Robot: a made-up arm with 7 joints. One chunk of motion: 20 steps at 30 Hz.
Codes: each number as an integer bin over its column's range. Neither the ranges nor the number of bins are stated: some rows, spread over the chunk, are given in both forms.
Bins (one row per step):
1: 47 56 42 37 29 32
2: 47 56 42 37 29 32
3: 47 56 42 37 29 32
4: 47 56 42 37 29 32
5: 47 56 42 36 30 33
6: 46 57 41 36 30 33
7: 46 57 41 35 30 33
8: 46 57 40 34 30 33
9: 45 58 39 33 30 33
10: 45 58 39 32 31 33
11: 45 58 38 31 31 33
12: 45 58 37 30 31 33
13: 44 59 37 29 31 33
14: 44 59 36 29 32 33
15: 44 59 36 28 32 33
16: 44 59 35 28 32 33
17: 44 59 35 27 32 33
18: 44 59 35 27 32 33
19: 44 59 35 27 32 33
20: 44 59 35 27 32 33
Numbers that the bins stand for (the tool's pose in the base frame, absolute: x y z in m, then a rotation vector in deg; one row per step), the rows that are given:
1: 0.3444 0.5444 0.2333 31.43 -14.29 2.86
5: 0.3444 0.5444 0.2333 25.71 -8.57 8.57
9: 0.3000 0.5889 0.1667 8.57 -8.57 8.57
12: 0.3000 0.5889 0.1222 -8.57 -2.86 8.57
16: 0.2778 0.6111 0.0778 -20.00 2.86 8.57
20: 0.2778 0.6111 0.0778 -25.71 2.86 8.57
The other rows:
2: 0.3444 0.5444 0.2333 31.43 -14.29 2.86
3: 0.3444 0.5444 0.2333 31.43 -14.29 2.86
4: 0.3444 0.5444 0.2333 31.43 -14.29 2.86
6: 0.3222 0.5667 0.2111 25.71 -8.57 8.57
7: 0.3222 0.5667 0.2111 20.00 -8.57 8.57
8: 0.3222 0.5667 0.1889 14.29 -8.57 8.57
10: 0.3000 0.5889 0.1667 2.86 -2.86 8.57
11: 0.3000 0.5889 0.1444 -2.86 -2.86 8.57
13: 0.2778 0.6111 0.1222 -14.29 -2.86 8.57
14: 0.2778 0.6111 0.1000 -14.29 2.86 8.57
15: 0.2778 0.6111 0.1000 -20.00 2.86 8.57
17: 0.2778 0.6111 0.0778 -25.71 2.86 8.57
18: 0.2778 0.6111 0.0778 -25.71 2.86 8.57
19: 0.2778 0.6111 0.0778 -25.71 2.86 8.57

